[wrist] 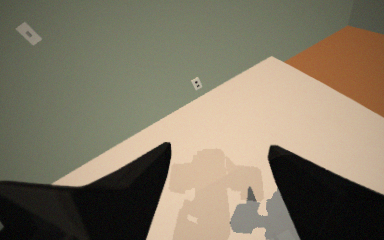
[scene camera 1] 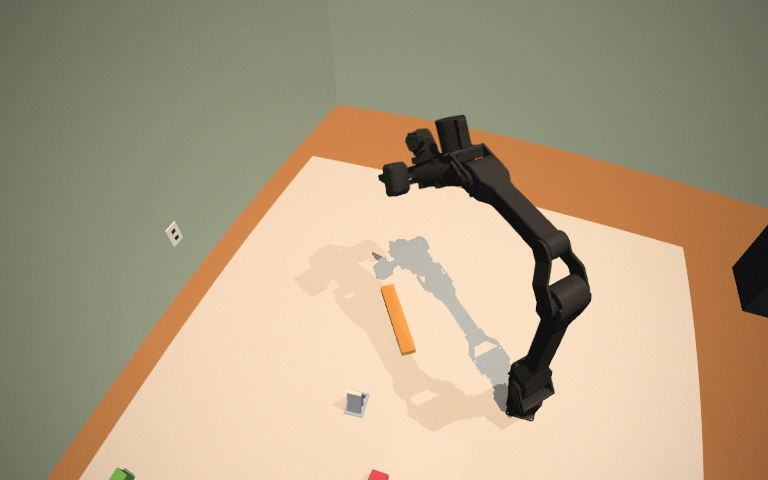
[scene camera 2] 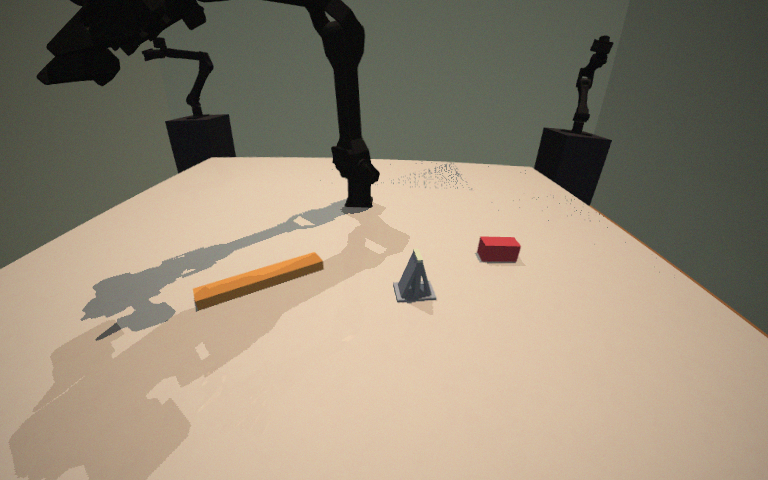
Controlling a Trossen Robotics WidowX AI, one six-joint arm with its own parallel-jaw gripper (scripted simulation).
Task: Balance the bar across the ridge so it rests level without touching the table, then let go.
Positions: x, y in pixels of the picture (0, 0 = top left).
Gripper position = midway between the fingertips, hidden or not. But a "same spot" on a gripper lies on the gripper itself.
Scene:
my gripper: wrist 219, 150; scene camera 1; scene camera 2
orange bar: scene camera 1; scene camera 2; not seen in the wrist view (out of frame)
same spot on orange bar: (scene camera 2: 205, 296) = (scene camera 1: 383, 290)
same spot on my gripper: (scene camera 2: 74, 46) = (scene camera 1: 383, 181)

